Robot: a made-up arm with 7 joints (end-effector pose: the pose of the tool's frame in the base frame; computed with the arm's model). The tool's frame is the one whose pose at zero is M. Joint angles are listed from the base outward.
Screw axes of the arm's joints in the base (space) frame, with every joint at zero. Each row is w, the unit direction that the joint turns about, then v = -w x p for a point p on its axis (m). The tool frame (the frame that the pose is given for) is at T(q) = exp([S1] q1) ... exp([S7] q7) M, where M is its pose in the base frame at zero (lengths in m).
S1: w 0 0 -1 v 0 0 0
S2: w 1 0 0 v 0 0.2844 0.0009
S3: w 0 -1 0 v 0.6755 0 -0.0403
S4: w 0 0 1 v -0.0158 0.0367 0
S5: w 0 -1 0 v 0.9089 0 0.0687
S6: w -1 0 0 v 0 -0.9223 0.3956
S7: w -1 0 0 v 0 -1.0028 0.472
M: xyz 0.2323 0.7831 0.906 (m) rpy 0 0 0 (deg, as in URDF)
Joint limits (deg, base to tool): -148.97..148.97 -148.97..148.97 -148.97..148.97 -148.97..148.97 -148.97..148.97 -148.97..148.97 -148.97..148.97
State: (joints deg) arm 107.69 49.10 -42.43 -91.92 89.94 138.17 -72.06
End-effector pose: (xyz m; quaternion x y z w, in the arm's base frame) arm -0.8565 -0.4226 0.3248 0.3625 -0.6572 0.6608 0.0026
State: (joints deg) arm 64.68 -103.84 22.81 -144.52 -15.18 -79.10 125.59
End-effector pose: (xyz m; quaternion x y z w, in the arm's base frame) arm 0.4855 0.1350 0.7138 0.4219 0.2654 0.8613 0.0985
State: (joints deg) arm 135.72 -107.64 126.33 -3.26 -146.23 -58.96 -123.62
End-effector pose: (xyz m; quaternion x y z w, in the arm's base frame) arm -0.0336 -0.3474 0.1482 0.1113 -0.6182 -0.7563 0.1829
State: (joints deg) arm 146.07 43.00 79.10 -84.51 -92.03 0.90 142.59
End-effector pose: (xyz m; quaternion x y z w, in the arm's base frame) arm -0.2603 0.1638 0.6722 0.0053 0.1445 -0.9177 0.3700
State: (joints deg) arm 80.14 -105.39 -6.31 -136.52 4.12 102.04 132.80
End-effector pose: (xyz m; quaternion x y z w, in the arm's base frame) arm 0.9659 0.0748 0.4953 -0.5554 -0.6298 0.0532 0.5404
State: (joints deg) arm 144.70 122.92 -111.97 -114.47 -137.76 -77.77 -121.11
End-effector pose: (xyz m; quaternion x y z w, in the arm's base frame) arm -0.2294 0.3334 0.2001 0.2316 -0.2186 0.4988 0.8061
